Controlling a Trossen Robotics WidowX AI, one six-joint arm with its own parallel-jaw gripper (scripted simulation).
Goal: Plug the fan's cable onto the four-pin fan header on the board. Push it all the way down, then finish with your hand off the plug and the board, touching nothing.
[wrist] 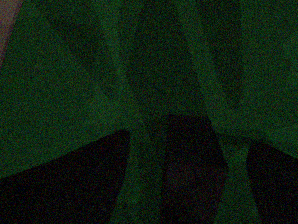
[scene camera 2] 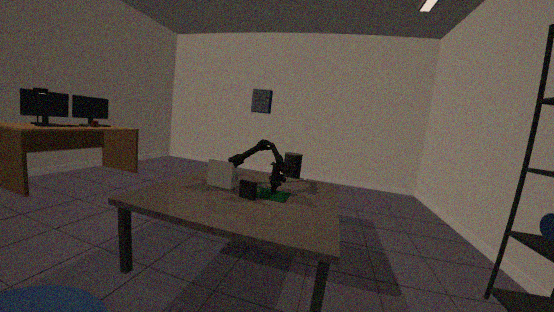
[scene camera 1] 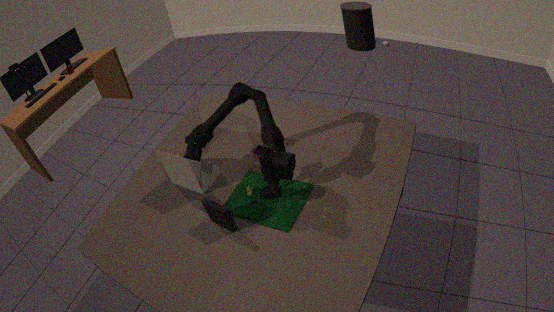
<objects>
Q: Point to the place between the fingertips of my gripper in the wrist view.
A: At 189, 146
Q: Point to a green board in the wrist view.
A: At 78, 78
</objects>
